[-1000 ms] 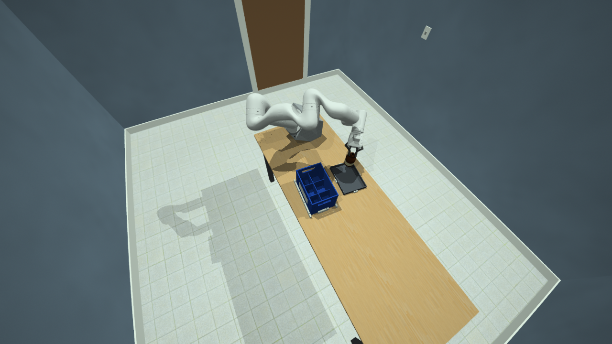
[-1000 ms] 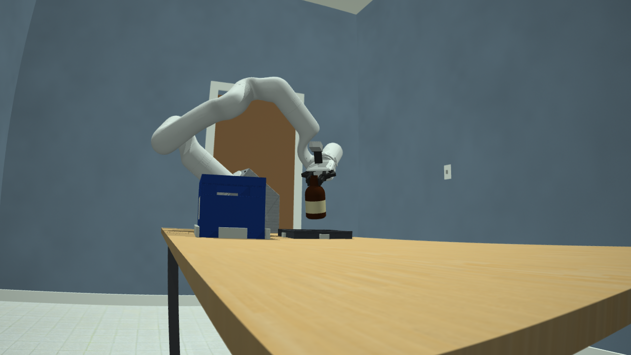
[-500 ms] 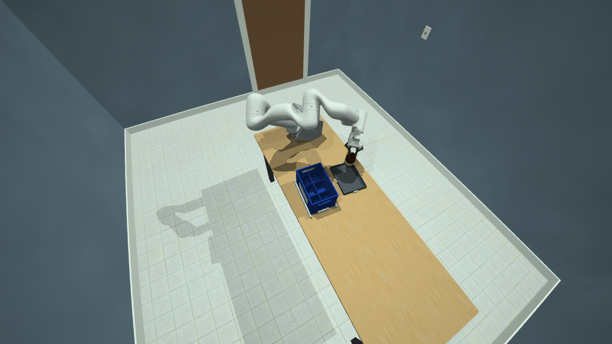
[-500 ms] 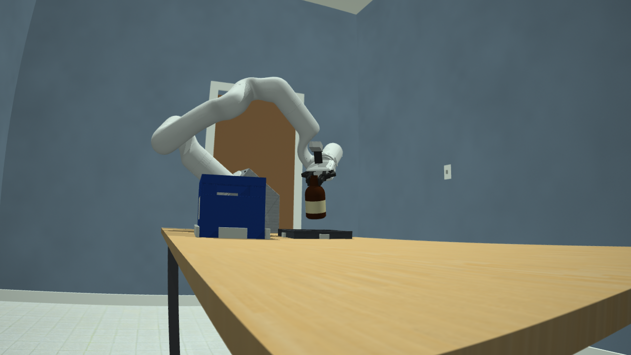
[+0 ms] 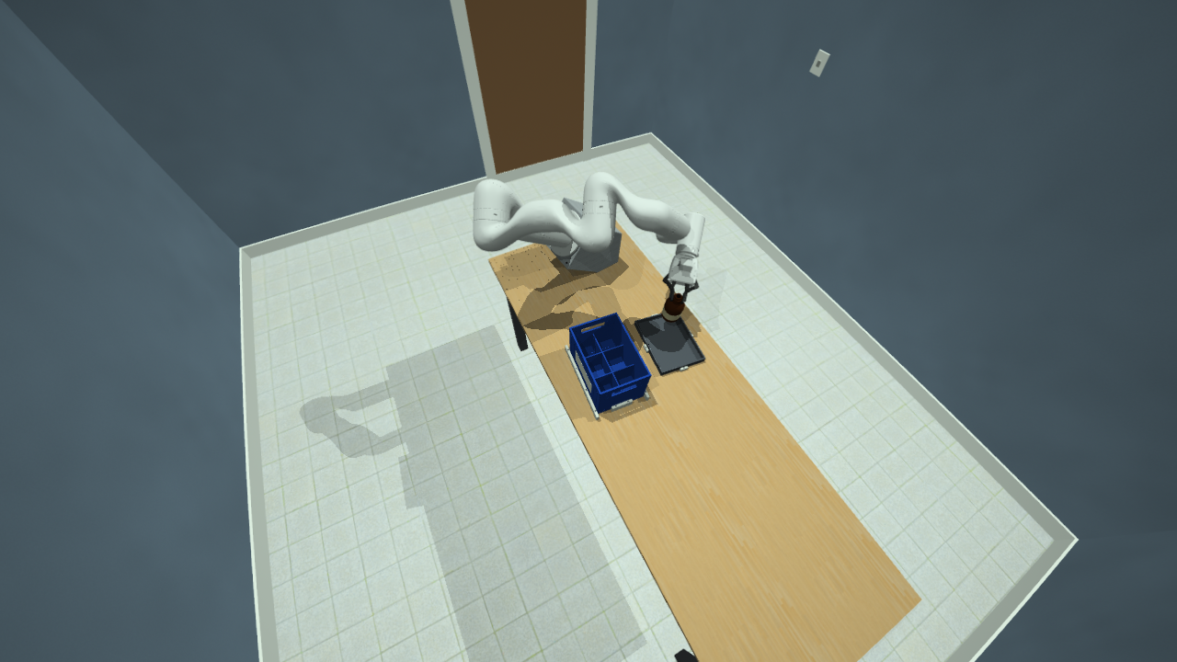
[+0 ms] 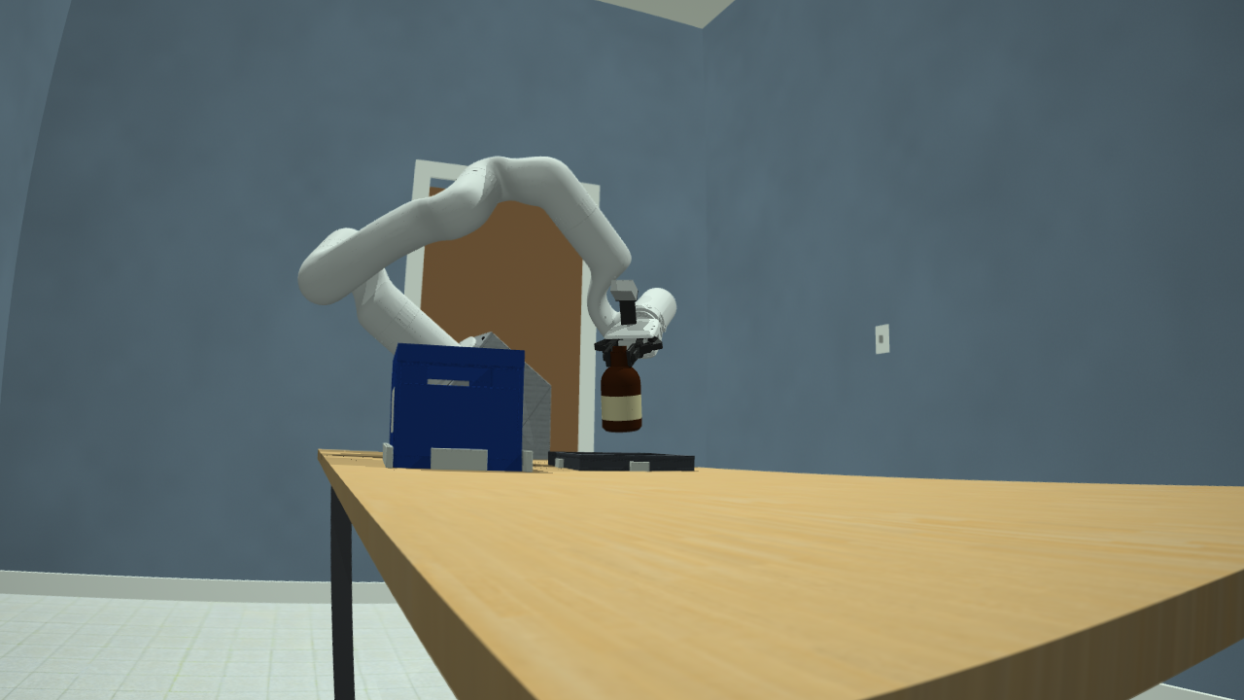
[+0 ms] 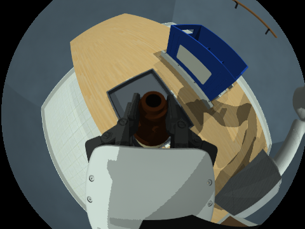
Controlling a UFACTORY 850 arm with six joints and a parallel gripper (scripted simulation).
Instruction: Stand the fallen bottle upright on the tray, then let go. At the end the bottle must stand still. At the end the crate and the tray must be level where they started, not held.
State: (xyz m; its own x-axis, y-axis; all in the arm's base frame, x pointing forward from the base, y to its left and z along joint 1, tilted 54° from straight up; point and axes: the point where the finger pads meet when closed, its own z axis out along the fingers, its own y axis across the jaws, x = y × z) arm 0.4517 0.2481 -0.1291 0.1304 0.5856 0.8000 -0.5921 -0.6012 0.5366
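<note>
Right now the bottle is 60 mm below my hand. The rest, counted from my hand: dark tray: 190 mm below, 60 mm ahead, 30 mm to the right; then blue crate: 320 mm to the right, 120 mm below, 90 mm ahead.
</note>
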